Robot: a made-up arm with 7 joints. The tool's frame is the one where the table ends. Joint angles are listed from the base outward.
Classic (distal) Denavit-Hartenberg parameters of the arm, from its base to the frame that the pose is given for. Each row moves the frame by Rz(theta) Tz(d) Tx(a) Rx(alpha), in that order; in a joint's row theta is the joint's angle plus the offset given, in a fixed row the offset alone. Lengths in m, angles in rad.
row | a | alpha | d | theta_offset
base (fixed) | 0 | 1.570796 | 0.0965 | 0
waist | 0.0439 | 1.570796 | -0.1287 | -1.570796
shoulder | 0.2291 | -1.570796 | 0.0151 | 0
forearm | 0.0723 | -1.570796 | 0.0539 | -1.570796
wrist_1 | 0.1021 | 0 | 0 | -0.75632
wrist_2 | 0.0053 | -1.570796 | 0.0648 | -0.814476
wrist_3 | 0.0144 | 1.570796 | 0.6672 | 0
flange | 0.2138 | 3.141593 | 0 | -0.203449
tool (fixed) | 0 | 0 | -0.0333 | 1.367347
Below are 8 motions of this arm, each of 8 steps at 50 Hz.
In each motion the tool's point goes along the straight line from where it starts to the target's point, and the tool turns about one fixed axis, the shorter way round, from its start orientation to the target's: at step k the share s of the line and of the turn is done. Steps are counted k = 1, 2, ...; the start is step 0. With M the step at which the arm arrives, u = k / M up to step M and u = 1 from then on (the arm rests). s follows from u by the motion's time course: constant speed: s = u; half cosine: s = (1 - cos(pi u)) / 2; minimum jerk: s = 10 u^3 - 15 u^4 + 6 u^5.
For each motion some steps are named. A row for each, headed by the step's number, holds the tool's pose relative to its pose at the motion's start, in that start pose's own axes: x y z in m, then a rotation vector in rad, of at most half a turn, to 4 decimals.
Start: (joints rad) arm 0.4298 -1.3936 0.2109 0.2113 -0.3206 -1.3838 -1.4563
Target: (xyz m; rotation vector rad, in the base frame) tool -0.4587 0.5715 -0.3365 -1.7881 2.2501 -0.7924
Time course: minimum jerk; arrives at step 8
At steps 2, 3, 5, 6, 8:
2: -0.0032 -0.0005 -0.0059 -0.0033 -0.0074 0.0059
3: -0.0085 -0.0013 -0.0157 -0.0087 -0.0197 0.0158
5: -0.0223 -0.0034 -0.0414 -0.0229 -0.0518 0.0416
6: -0.0275 -0.0042 -0.0513 -0.0283 -0.0641 0.0514
8: -0.0307 -0.0047 -0.0572 -0.0316 -0.0715 0.0573

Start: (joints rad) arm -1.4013 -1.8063 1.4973 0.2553 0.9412 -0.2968 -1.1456
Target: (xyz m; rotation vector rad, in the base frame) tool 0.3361 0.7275 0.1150 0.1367 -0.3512 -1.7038
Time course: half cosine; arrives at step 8
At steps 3, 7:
3: -0.0128 -0.0228 0.0157 0.0158 0.0249 0.0443
7: -0.0399 -0.0710 0.0490 0.0492 0.0776 0.1380

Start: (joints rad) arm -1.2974 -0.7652 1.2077 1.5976 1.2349 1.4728 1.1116
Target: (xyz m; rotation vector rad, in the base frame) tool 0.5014 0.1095 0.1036 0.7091 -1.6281 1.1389
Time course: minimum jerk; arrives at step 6
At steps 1, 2, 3, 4, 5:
1: 0.0004 -0.0003 -0.0009 0.0015 0.0017 -0.0005
2: 0.0021 -0.0016 -0.0053 0.0090 0.0099 -0.0032
3: 0.0051 -0.0038 -0.0125 0.0215 0.0235 -0.0076
4: 0.0081 -0.0060 -0.0198 0.0340 0.0371 -0.0121
5: 0.0099 -0.0074 -0.0242 0.0415 0.0453 -0.0147

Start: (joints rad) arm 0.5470 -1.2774 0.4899 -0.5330 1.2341 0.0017 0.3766
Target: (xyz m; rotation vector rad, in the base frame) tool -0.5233 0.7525 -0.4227 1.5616 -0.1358 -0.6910
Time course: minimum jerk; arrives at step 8
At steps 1, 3, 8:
1: 0.0008 -0.0008 0.0011 -0.0013 0.0002 0.0019
3: 0.0135 -0.0143 0.0194 -0.0220 0.0031 0.0320
8: 0.0489 -0.0521 0.0706 -0.0801 0.0112 0.1162

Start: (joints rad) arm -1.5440 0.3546 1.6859 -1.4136 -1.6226 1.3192 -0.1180
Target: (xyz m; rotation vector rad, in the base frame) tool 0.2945 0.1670 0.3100 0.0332 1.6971 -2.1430
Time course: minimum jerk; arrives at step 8
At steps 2, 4, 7, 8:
2: 0.0012 0.0005 -0.0029 0.0014 -0.0029 0.0022
4: 0.0058 0.0025 -0.0140 0.0065 -0.0139 0.0104
7: 0.0113 0.0048 -0.0276 0.0128 -0.0274 0.0204
8: 0.0115 0.0049 -0.0281 0.0130 -0.0278 0.0208

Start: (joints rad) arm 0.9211 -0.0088 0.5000 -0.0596 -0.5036 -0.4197 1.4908
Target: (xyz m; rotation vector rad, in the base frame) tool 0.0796 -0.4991 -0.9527 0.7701 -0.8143 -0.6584
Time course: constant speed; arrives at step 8
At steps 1, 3, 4, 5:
1: -0.0096 -0.0017 0.0133 -0.0125 0.0073 -0.0117
3: -0.0287 -0.0052 0.0398 -0.0376 0.0219 -0.0352
4: -0.0383 -0.0070 0.0530 -0.0502 0.0292 -0.0469
5: -0.0479 -0.0087 0.0663 -0.0627 0.0365 -0.0587

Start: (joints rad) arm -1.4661 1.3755 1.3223 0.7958 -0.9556 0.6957 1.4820
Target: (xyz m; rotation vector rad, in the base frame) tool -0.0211 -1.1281 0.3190 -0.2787 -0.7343 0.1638
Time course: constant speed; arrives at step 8
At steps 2, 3, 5, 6, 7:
2: 0.0032 0.0006 -0.0030 0.0048 0.0000 0.0091
3: 0.0049 0.0008 -0.0045 0.0072 0.0001 0.0136
5: 0.0081 0.0014 -0.0075 0.0120 0.0001 0.0227
6: 0.0097 0.0017 -0.0090 0.0144 0.0001 0.0272
7: 0.0113 0.0019 -0.0105 0.0168 0.0002 0.0317

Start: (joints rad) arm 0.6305 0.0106 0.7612 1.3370 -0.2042 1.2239 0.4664
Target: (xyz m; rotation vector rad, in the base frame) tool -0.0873 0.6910 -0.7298 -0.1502 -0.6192 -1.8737
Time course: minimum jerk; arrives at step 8
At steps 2, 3, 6, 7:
2: 0.0022 -0.0016 -0.0070 0.0041 -0.0079 0.0004
3: 0.0057 -0.0042 -0.0187 0.0109 -0.0210 0.0012
6: 0.0187 -0.0138 -0.0608 0.0354 -0.0684 0.0037
7: 0.0205 -0.0152 -0.0667 0.0389 -0.0751 0.0041

